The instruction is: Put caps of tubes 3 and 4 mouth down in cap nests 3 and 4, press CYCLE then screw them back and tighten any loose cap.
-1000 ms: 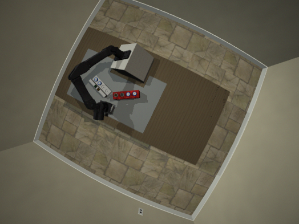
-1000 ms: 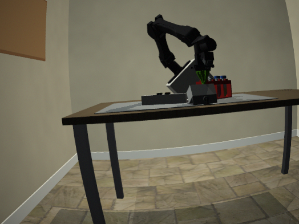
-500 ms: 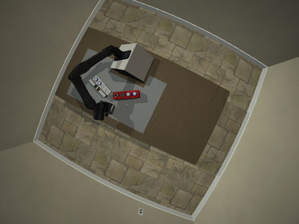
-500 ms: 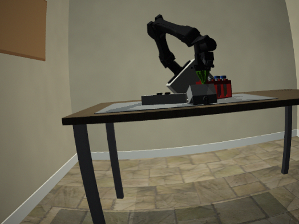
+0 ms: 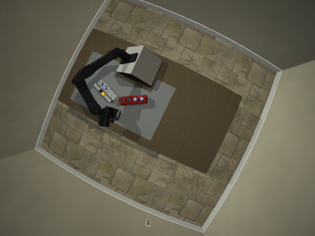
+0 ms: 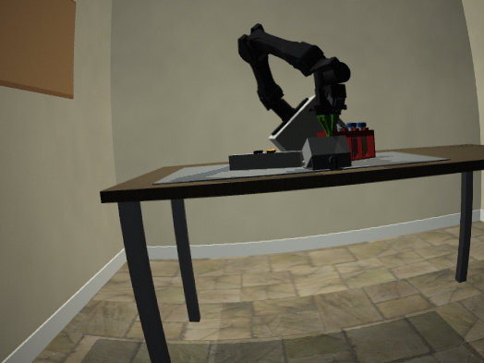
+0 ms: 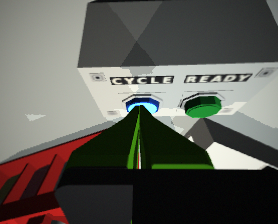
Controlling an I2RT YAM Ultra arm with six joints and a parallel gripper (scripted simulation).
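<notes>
Now: hand 10 mm above the blue key. Also, from my hand: cap 3: 170 mm behind, 170 mm to the right, 60 mm below; then cap 2: 140 mm behind, 140 mm to the left, 40 mm above; then green key: 50 mm to the right, 10 mm below.
</notes>
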